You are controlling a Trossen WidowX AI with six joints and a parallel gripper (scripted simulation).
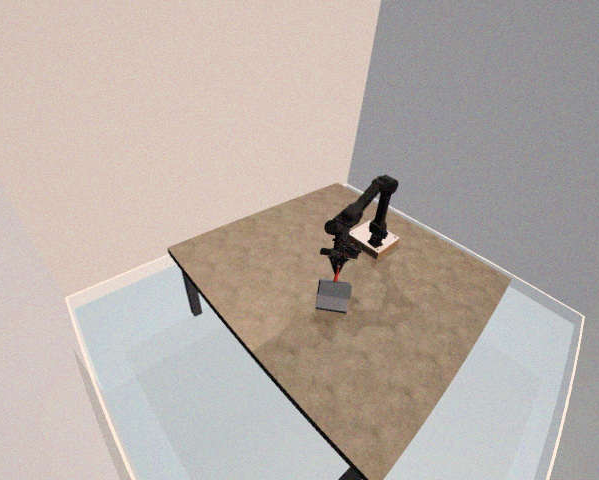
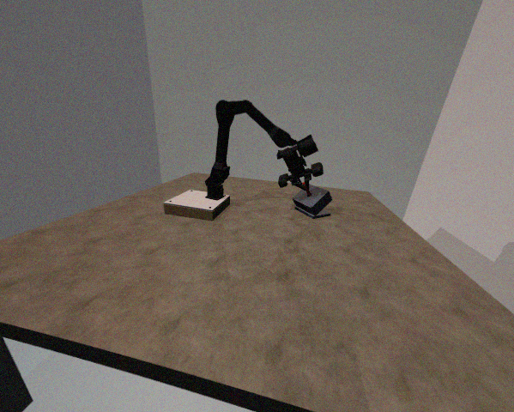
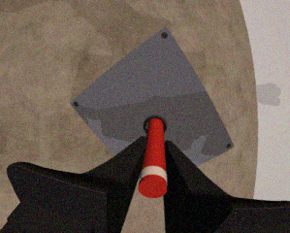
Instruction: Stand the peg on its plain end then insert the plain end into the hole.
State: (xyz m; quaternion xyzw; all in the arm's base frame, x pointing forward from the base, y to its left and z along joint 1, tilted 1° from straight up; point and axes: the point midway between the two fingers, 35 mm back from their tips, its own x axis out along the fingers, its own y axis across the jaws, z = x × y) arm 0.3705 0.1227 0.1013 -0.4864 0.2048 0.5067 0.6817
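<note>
Right now my gripper tip is 2 cm short of the grey sloped panel, 3 cm to the right of it and 5 cm above it. The rest, counted from my gripper tip: red peg: 1 cm behind, 1 cm to the right, 1 cm above.
</note>
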